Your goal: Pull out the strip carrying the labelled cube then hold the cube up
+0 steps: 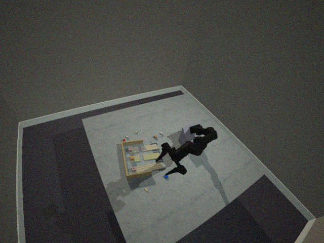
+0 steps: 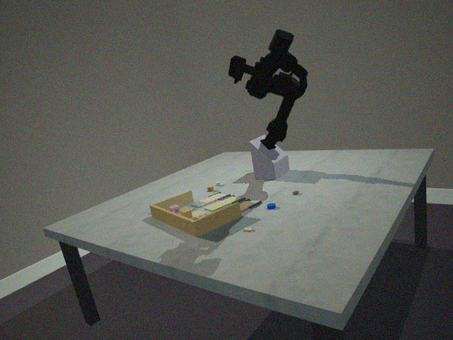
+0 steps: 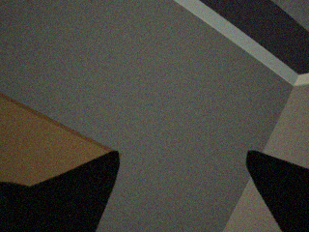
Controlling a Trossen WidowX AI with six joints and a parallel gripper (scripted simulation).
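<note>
My gripper tip is now 18 cm past the blue disc, 10 cm to the left of it and 43 cm above it. From my gripper tip the other things lie so: brown bit 32 cm behind, 8 cm to the right, 43 cm below; then red piece 56 cm to the right, 42 cm below.
</note>
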